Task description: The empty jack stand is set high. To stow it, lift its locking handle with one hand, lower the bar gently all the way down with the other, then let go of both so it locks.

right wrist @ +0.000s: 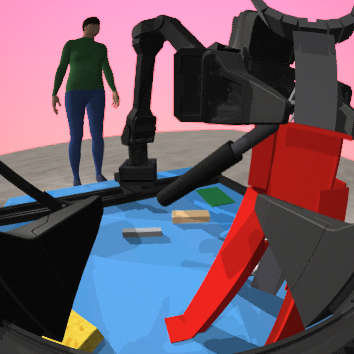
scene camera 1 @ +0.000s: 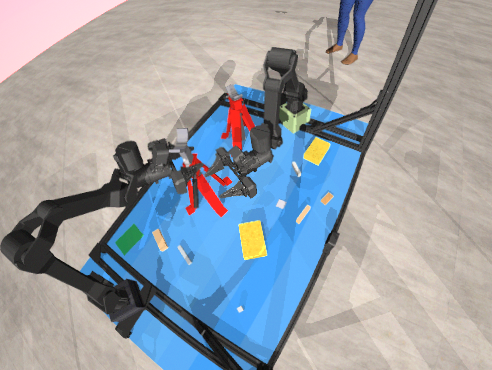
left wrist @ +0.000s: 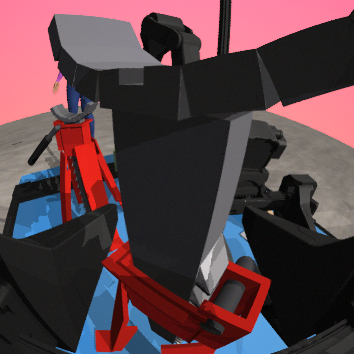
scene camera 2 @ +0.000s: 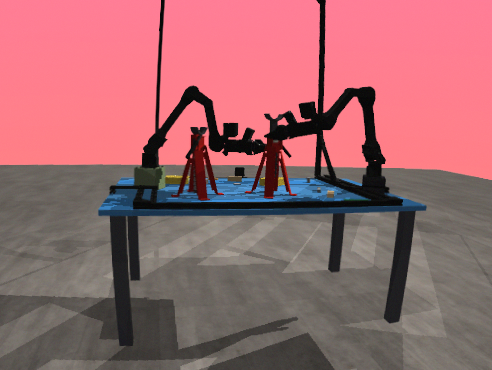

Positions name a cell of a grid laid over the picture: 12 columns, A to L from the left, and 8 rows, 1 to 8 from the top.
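My left gripper shows in scene camera 1 (scene camera 1: E4), in the right wrist view (right wrist: L3) and in the left wrist view (left wrist: G5). You'd find my right gripper in scene camera 1 (scene camera 1: F5), in the right wrist view (right wrist: G5) and in the left wrist view (left wrist: J7). I can also see a red jack stand (scene camera 2: G4), and there's another red jack stand (scene camera 2: E4).
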